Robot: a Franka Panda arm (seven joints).
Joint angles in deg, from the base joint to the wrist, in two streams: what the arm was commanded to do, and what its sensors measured. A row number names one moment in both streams.
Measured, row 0: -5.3, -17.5, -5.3, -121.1, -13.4, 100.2, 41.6
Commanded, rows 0 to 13: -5.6, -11.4, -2.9, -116.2, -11.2, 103.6, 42.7; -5.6, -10.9, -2.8, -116.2, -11.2, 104.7, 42.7; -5.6, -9.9, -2.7, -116.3, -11.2, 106.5, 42.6; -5.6, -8.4, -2.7, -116.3, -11.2, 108.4, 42.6; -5.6, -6.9, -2.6, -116.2, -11.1, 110.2, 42.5; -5.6, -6.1, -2.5, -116.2, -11.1, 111.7, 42.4; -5.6, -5.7, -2.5, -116.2, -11.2, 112.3, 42.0; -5.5, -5.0, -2.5, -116.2, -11.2, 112.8, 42.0; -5.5, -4.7, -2.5, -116.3, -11.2, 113.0, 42.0; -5.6, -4.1, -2.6, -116.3, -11.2, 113.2, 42.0; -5.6, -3.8, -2.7, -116.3, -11.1, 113.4, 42.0; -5.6, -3.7, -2.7, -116.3, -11.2, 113.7, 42.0; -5.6, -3.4, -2.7, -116.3, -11.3, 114.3, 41.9; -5.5, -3.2, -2.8, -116.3, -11.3, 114.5, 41.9
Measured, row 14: -5.3, -4.4, -3.1, -117.6, -11.6, 113.5, 41.8
